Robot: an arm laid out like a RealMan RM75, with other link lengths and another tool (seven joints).
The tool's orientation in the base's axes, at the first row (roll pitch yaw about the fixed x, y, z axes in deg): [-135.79 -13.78 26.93]
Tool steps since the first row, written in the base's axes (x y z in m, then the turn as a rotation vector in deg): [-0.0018 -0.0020 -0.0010 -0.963 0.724 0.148]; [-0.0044 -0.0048 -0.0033 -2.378 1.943 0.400]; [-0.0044 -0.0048 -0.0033 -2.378 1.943 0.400]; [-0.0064 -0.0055 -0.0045 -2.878 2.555 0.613]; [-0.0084 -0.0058 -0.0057 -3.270 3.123 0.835]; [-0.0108 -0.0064 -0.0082 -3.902 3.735 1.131]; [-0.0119 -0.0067 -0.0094 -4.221 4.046 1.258]
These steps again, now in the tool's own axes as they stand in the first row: [-0.0027 0.0010 -0.0004 -0.480 -0.964 0.561]; [-0.0067 0.0029 -0.0003 -1.109 -2.491 1.469]; [-0.0067 0.0029 -0.0003 -1.109 -2.491 1.469]; [-0.0090 0.0031 0.0003 -1.222 -3.216 1.830]; [-0.0112 0.0032 0.0013 -1.259 -3.872 2.137]; [-0.0141 0.0041 0.0030 -1.466 -4.716 2.462]; [-0.0155 0.0045 0.0038 -1.576 -5.129 2.643]
